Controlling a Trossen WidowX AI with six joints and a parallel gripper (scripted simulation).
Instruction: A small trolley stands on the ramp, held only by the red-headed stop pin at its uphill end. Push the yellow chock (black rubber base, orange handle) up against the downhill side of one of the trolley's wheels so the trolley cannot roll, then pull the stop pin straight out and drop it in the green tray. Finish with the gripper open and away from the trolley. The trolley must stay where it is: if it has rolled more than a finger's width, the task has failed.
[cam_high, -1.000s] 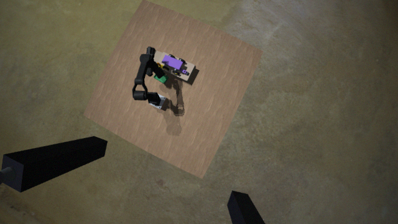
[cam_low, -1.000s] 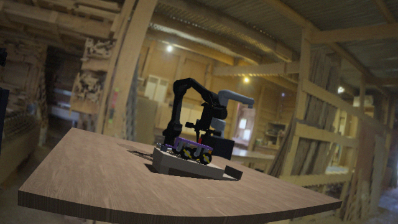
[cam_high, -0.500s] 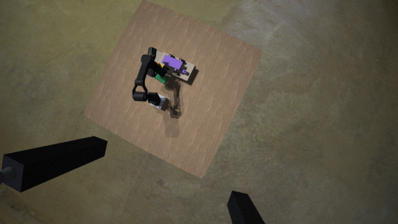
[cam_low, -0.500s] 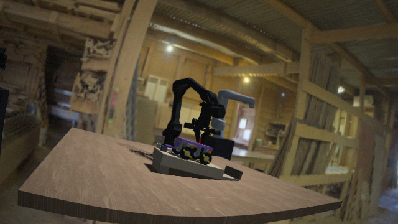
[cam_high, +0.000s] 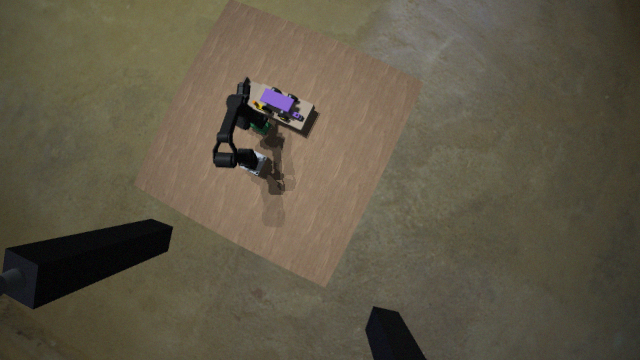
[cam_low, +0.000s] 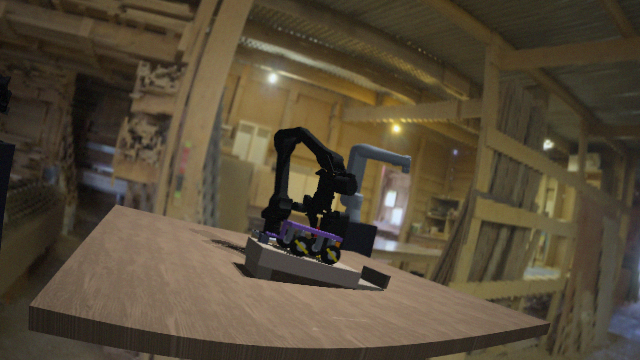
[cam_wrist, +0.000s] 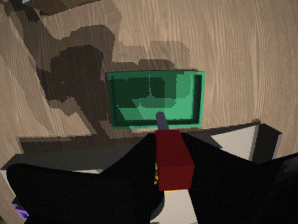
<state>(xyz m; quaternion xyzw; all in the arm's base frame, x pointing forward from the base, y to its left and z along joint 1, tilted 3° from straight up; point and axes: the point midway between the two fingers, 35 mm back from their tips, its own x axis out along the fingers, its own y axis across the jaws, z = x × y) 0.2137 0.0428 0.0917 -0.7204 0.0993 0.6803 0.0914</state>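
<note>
My gripper tip is 120 mm above the green tray. From my gripper tip the other things lie so: purple trolley: 110 mm ahead, 100 mm to the right; then red-headed stop pin: right at my gripper tip; then yellow chock: 80 mm ahead, 30 mm below.
</note>
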